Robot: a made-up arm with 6 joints. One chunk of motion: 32 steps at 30 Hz.
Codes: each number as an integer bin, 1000 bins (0 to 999) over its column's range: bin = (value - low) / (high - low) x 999, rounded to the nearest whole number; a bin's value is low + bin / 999 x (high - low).
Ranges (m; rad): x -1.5..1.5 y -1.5..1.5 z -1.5..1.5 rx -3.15..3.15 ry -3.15..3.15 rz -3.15..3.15
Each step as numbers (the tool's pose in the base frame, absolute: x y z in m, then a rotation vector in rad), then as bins.
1 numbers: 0.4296 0.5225 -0.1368 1.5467 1.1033 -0.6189
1 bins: 643 673 454 745 674 401
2 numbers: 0.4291 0.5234 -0.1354 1.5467 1.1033 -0.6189
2 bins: 642 674 454 745 674 401
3 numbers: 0.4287 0.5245 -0.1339 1.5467 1.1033 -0.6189
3 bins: 642 674 455 745 674 401
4 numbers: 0.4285 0.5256 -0.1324 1.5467 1.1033 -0.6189
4 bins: 642 675 455 745 674 401
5 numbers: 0.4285 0.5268 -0.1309 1.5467 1.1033 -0.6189
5 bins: 642 675 456 745 674 401
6 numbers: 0.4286 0.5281 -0.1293 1.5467 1.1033 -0.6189
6 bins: 642 675 456 745 674 401
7 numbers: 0.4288 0.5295 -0.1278 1.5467 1.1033 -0.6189
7 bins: 642 676 457 745 674 401
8 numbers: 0.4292 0.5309 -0.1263 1.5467 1.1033 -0.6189
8 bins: 642 676 457 745 674 401
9 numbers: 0.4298 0.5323 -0.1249 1.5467 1.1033 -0.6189
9 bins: 643 677 458 745 674 401
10 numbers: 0.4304 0.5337 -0.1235 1.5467 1.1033 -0.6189
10 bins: 643 677 458 745 674 401
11 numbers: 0.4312 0.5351 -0.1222 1.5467 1.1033 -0.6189
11 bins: 643 678 459 745 674 401
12 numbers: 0.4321 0.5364 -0.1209 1.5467 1.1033 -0.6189
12 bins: 643 678 459 745 674 401
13 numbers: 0.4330 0.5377 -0.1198 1.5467 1.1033 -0.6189
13 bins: 644 679 460 745 674 401
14 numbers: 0.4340 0.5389 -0.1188 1.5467 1.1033 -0.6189
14 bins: 644 679 460 745 674 401
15 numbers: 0.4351 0.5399 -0.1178 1.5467 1.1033 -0.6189
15 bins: 644 679 460 745 674 401
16 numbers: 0.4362 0.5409 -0.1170 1.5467 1.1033 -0.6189
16 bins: 645 680 461 745 674 401
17 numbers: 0.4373 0.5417 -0.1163 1.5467 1.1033 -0.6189
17 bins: 645 680 461 745 674 401
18 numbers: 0.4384 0.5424 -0.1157 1.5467 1.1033 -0.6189
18 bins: 645 680 461 745 674 401
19 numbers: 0.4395 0.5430 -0.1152 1.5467 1.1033 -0.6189
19 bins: 646 680 461 745 674 401
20 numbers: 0.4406 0.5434 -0.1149 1.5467 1.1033 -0.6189
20 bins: 646 680 461 745 674 401
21 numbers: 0.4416 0.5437 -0.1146 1.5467 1.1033 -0.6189
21 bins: 647 681 461 745 674 401
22 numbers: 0.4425 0.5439 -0.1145 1.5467 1.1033 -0.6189
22 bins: 647 681 461 745 674 401
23 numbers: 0.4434 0.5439 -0.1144 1.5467 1.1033 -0.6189
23 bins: 647 681 461 745 674 401
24 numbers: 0.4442 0.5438 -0.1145 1.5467 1.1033 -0.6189
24 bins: 647 681 461 745 674 401
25 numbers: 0.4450 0.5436 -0.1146 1.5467 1.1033 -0.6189
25 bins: 648 681 461 745 674 401
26 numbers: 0.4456 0.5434 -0.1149 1.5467 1.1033 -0.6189
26 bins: 648 680 461 745 674 401
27 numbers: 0.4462 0.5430 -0.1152 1.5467 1.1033 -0.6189
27 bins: 648 680 461 745 674 401
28 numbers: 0.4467 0.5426 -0.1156 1.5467 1.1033 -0.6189
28 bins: 648 680 461 745 674 401
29 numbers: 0.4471 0.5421 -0.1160 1.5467 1.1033 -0.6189
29 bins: 648 680 461 745 674 401
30 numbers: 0.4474 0.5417 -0.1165 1.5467 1.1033 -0.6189
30 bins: 648 680 461 745 674 401
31 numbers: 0.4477 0.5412 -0.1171 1.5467 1.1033 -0.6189
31 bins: 649 680 461 745 674 401
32 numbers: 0.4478 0.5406 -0.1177 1.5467 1.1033 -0.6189
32 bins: 649 680 460 745 674 401
